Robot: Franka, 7 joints.
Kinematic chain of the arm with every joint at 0, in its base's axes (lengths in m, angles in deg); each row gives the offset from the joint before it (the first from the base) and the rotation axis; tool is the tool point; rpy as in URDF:
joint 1: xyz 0 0 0.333 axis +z
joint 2: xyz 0 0 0 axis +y
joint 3: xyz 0 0 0.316 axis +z
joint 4: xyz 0.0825 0 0 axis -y
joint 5: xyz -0.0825 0 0.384 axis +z
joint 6: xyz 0 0 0 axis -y
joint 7: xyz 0.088 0 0 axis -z
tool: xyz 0 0 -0.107 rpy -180 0 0
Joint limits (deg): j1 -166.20..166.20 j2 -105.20..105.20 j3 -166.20..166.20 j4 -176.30..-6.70 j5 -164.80..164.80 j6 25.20..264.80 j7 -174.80..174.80
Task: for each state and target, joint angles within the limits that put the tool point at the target. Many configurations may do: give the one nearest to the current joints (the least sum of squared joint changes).
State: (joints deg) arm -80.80 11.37 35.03 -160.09 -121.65 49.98 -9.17
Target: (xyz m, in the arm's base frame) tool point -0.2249 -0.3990 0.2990
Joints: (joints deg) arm -110.44 15.30 6.02 -144.67 -121.71 53.58 -9.17
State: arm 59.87 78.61 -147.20 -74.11 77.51 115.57 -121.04
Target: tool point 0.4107 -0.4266 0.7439
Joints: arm 16.06 67.57 -123.07 -87.05 77.74 116.21 -121.04
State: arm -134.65 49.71 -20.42 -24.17 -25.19 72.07 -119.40
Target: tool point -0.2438 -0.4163 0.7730
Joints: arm -110.42 25.40 -9.98 -23.99 -18.47 27.31 -119.40
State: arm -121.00 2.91 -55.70 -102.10 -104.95 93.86 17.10
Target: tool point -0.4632 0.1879 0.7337
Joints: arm -129.99 -20.81 -46.36 -102.94 -101.29 77.42 17.10
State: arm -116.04 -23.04 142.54 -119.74 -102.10 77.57 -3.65
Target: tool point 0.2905 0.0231 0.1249
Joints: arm -116.58 -35.62 153.80 -159.05 -92.67 83.44 -3.65
